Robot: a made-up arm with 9 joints. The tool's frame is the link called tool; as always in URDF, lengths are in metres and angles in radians. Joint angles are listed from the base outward.
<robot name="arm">
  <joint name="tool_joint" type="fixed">
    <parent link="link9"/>
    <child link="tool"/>
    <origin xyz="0.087 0.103 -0.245" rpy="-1.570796 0 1.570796"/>
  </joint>
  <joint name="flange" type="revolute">
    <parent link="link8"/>
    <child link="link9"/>
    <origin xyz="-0.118 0.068 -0.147" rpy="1.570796 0 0"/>
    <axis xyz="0 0 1"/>
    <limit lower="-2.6" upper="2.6"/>
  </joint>
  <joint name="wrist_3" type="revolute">
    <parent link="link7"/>
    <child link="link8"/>
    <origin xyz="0.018 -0.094 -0.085" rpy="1.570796 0 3.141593"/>
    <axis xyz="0 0 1"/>
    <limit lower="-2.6" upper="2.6"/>
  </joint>
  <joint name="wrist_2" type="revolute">
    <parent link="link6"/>
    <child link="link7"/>
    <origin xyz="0.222 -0.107 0.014" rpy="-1.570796 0 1.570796"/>
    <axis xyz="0 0 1"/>
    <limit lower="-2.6" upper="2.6"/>
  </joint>
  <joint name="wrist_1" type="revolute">
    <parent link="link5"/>
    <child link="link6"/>
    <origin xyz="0.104 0.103 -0.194" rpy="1.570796 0 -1.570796"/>
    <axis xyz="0 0 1"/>
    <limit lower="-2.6" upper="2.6"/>
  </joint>
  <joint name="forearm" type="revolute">
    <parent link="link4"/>
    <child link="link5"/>
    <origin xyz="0.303 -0.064 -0.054" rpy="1.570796 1.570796 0"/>
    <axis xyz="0 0 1"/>
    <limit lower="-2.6" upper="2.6"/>
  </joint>
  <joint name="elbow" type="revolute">
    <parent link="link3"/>
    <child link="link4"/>
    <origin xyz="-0.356 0.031 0.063" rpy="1.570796 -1.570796 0"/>
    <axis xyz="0 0 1"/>
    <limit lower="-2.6" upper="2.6"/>
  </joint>
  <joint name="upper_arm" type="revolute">
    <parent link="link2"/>
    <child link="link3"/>
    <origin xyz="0.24 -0.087 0.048" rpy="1.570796 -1.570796 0"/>
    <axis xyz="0 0 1"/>
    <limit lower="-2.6" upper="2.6"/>
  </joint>
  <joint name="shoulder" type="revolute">
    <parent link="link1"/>
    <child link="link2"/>
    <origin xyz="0.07 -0.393 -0.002" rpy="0 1.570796 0"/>
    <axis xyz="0 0 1"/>
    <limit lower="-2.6" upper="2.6"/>
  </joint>
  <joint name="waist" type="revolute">
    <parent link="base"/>
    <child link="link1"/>
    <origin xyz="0 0 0.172" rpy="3.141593 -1.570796 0"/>
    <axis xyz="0 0 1"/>
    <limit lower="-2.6" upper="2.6"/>
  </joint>
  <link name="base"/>
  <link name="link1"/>
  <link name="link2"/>
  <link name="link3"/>
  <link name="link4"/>
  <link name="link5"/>
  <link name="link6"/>
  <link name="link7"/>
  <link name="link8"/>
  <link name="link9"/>
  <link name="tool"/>
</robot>
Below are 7 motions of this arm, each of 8 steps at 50 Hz.
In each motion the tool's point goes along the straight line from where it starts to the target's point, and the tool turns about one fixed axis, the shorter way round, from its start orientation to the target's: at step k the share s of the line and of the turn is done. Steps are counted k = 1, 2, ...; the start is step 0. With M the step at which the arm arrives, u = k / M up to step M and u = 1 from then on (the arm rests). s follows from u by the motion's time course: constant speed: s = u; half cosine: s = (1 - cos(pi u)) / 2; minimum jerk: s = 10 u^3 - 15 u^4 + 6 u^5.
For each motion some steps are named. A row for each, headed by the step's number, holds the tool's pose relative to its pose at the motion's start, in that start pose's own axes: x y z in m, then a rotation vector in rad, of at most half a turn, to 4 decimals.
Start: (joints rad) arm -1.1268 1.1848 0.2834 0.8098 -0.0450 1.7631 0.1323 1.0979 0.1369
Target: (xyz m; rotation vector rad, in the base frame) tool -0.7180 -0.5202 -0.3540 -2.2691 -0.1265 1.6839
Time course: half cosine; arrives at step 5
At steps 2, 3, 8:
2: -0.0122 0.0005 -0.0063 -0.0109 -0.0117 0.0146
3: -0.0232 0.0009 -0.0119 -0.0207 -0.0221 0.0277
8: -0.0354 0.0013 -0.0182 -0.0317 -0.0337 0.0424

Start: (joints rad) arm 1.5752 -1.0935 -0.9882 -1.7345 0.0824 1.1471 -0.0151 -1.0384 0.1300
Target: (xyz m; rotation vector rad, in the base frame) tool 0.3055 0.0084 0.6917 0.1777 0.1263 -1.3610
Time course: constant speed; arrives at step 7
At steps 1, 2, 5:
1: -0.0048 0.0037 0.0001 -0.0018 -0.0173 0.0011
2: -0.0095 0.0075 0.0003 -0.0036 -0.0347 0.0022
5: -0.0238 0.0186 0.0007 -0.0089 -0.0867 0.0056

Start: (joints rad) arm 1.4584 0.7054 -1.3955 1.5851 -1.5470 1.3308 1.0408 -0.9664 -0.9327
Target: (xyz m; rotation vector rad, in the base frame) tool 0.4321 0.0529 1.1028 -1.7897 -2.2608 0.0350
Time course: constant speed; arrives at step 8
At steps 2, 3, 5, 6, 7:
2: 0.0059 0.0066 0.0051 0.0024 0.0020 0.0397
3: 0.0088 0.0099 0.0076 0.0036 0.0029 0.0595
5: 0.0147 0.0165 0.0127 0.0059 0.0049 0.0992
6: 0.0176 0.0197 0.0153 0.0071 0.0059 0.1190
7: 0.0206 0.0230 0.0178 0.0083 0.0068 0.1388

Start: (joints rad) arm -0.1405 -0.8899 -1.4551 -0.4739 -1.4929 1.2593 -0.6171 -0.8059 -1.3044
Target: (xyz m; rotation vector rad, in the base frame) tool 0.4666 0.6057 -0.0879 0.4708 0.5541 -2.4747
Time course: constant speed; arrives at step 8
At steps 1, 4, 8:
1: -0.0029 -0.0008 0.0014 0.0029 -0.0052 0.0043
4: -0.0115 -0.0030 0.0054 0.0115 -0.0209 0.0171
8: -0.0231 -0.0060 0.0109 0.0231 -0.0418 0.0342

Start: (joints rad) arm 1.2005 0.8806 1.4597 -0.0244 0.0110 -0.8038 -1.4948 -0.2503 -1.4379
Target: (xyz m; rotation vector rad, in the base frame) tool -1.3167 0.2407 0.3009 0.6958 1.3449 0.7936
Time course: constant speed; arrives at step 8
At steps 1, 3, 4, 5, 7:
1: 0.0007 0.0020 -0.0026 -0.0056 0.0111 -0.0087
3: 0.0020 0.0061 -0.0078 -0.0167 0.0332 -0.0261
4: 0.0027 0.0081 -0.0104 -0.0223 0.0443 -0.0347
5: 0.0033 0.0102 -0.0130 -0.0278 0.0554 -0.0434
7: 0.0047 0.0142 -0.0182 -0.0390 0.0776 -0.0608

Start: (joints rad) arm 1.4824 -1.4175 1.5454 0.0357 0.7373 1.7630 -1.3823 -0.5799 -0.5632
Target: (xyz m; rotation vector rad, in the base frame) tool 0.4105 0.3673 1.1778 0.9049 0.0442 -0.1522
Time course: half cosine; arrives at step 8
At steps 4, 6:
4: 0.0371 -0.0119 -0.0123 0.0268 0.0397 -0.0685
6: 0.0633 -0.0203 -0.0211 0.0458 0.0678 -0.1169

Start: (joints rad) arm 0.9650 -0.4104 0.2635 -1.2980 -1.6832 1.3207 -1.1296 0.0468 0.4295
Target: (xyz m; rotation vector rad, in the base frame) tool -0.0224 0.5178 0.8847 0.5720 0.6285 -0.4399
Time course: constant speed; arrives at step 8
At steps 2, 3, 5, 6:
2: 0.0038 0.0121 -0.0173 -0.0269 -0.0204 -0.0127
3: 0.0057 0.0181 -0.0259 -0.0404 -0.0305 -0.0190
5: 0.0095 0.0301 -0.0432 -0.0673 -0.0509 -0.0317
6: 0.0114 0.0362 -0.0518 -0.0808 -0.0611 -0.0380

